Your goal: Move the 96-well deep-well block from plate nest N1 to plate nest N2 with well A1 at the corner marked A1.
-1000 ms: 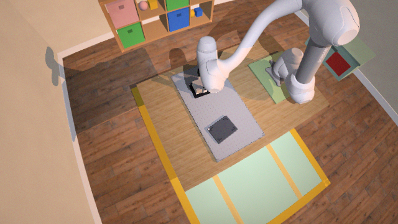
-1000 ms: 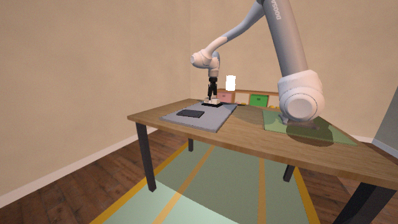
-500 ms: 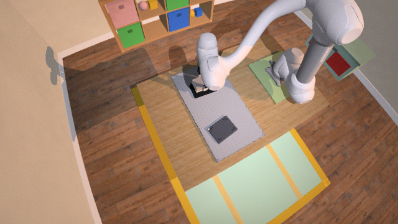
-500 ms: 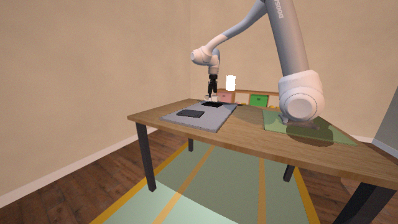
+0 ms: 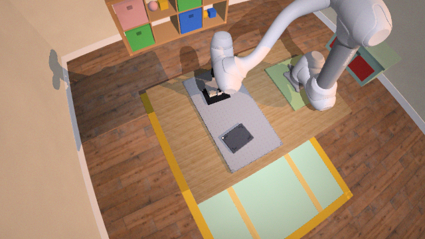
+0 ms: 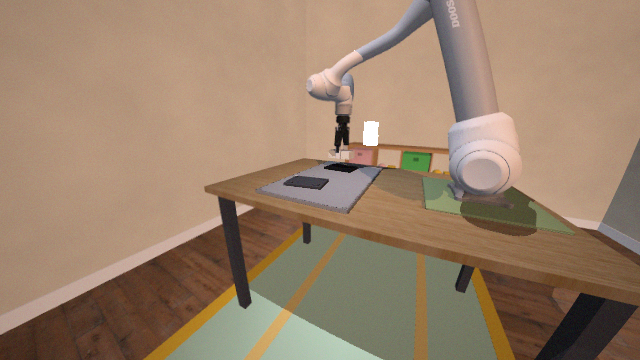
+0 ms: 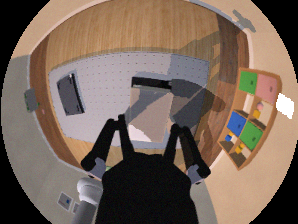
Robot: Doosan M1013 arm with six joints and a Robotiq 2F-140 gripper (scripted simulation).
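My hand is 34 cm to the right of the dark nest N2, 9 cm above it and 3 cm short of it. Round my hand: white deep-well block (1 cm below); nest n1 (9 cm below).
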